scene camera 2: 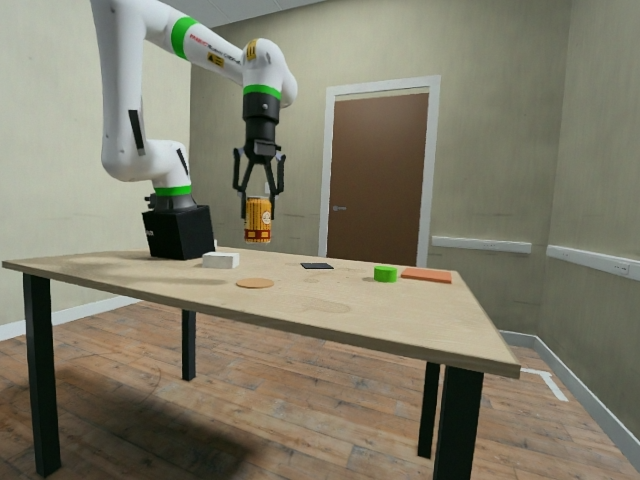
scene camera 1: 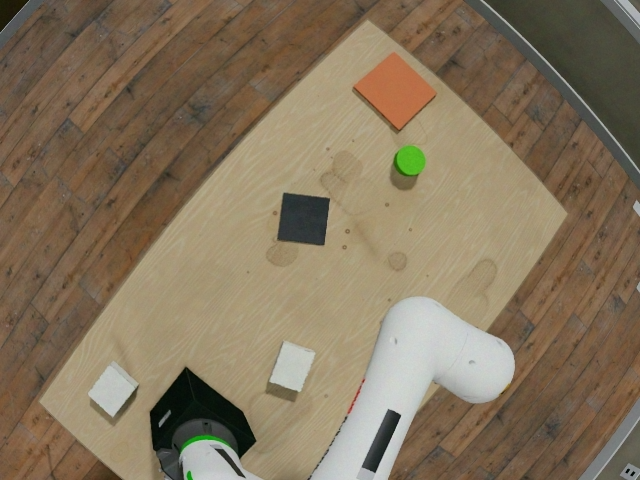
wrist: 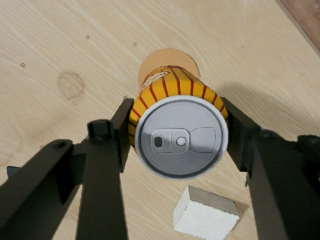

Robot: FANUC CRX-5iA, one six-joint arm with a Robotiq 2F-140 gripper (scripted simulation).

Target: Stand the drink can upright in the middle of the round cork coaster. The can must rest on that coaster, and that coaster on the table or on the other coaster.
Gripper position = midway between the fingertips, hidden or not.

I see my gripper (scene camera 2: 257, 219), a drink can (scene camera 2: 258, 209), an orange pad (scene camera 1: 393, 88), a white block (scene camera 1: 293, 364) and a white block (scene camera 1: 114, 386).
The drink can shows as well in the wrist view (wrist: 178, 126). My gripper is seen too in the wrist view (wrist: 174, 113). The wrist view does not show the orange pad: it is out of frame.
